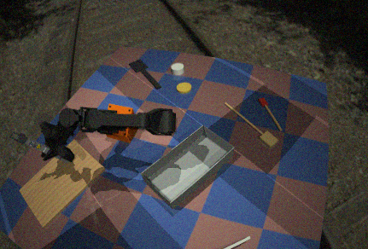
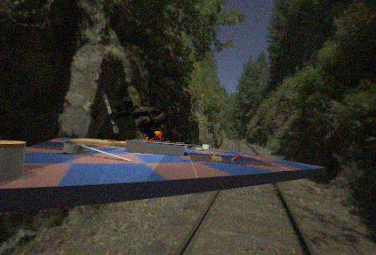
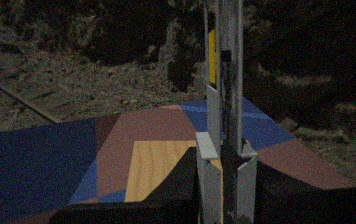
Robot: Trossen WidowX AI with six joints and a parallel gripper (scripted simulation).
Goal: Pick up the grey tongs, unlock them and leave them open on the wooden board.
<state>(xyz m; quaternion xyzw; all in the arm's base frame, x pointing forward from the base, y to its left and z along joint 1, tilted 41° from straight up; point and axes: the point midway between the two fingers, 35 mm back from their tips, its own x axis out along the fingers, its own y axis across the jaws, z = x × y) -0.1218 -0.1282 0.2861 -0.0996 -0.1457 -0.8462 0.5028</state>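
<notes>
Now: the wooden board 4 cm behind my gripper tip, 1 cm to the left of it and 18 cm below it. Round my gripper tip: roasting tin 46 cm ahead, 21 cm to the left, 16 cm below; black spatula 6 cm ahead, 74 cm to the left, 19 cm below; red-tipped stick 72 cm ahead, 57 cm to the left, 19 cm below.
</notes>
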